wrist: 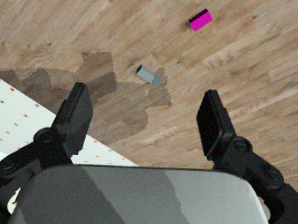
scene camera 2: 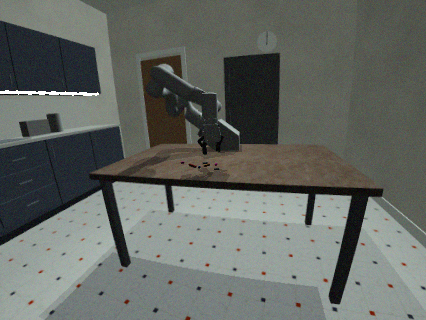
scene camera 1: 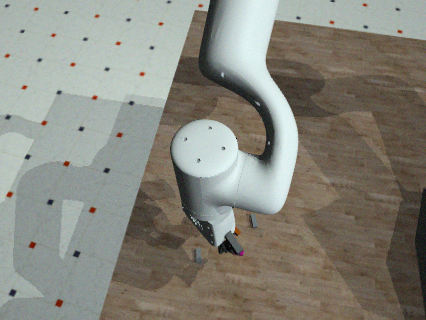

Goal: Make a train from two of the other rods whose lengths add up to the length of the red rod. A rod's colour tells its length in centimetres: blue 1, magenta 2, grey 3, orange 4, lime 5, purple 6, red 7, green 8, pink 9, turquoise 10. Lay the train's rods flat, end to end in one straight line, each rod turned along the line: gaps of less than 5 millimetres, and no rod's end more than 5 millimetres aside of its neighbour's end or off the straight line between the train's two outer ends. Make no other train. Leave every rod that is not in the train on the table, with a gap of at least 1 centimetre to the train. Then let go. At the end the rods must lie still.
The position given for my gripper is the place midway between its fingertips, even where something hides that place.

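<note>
My own gripper (scene camera 1: pixel 210 230) is visible to me, and I find the gripper in the wrist view as well (wrist: pixel 146 100).
</note>
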